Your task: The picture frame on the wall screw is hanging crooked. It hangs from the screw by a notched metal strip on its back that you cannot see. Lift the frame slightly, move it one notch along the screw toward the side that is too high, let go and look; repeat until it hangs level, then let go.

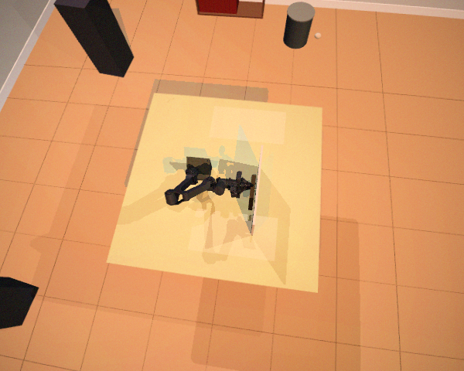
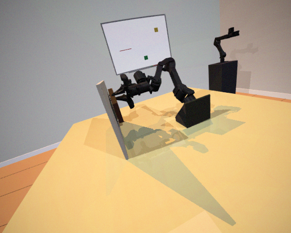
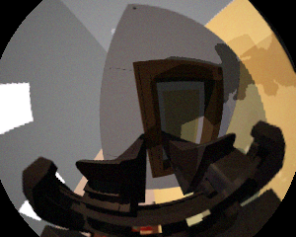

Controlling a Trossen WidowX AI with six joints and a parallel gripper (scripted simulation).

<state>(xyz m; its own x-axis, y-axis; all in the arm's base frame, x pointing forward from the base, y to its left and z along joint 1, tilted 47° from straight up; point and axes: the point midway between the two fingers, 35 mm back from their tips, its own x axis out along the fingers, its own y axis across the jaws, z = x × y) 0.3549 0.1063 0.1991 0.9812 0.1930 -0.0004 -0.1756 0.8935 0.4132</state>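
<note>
My gripper tip is 1 cm short of the brown picture frame, 2 cm to the left of it and 5 cm above it. The rest, counted from my gripper tip: upright wall panel: 2 cm ahead, 7 cm below.
</note>
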